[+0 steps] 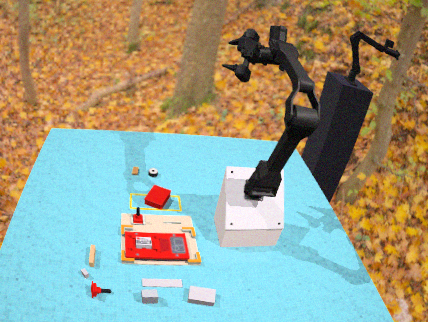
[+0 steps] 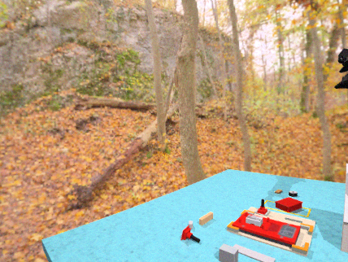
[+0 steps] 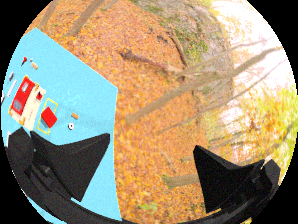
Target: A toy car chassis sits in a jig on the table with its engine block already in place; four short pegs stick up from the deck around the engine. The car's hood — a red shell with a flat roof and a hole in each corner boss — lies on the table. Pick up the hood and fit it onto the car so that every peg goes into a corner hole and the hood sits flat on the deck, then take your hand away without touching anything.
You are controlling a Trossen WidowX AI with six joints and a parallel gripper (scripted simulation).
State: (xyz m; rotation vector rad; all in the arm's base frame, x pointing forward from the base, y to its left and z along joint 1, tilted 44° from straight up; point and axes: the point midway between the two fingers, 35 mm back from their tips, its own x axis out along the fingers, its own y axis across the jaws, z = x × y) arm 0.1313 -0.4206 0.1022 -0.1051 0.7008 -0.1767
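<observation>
My gripper tip is 530 mm above the red hood, 170 mm short of it and 130 mm to the right of it. Round my gripper tip: wooden stick (530 mm below, 450 mm to the left, 370 mm ahead); then small grey piece (530 mm to the left, 530 mm below, 380 mm ahead).
</observation>
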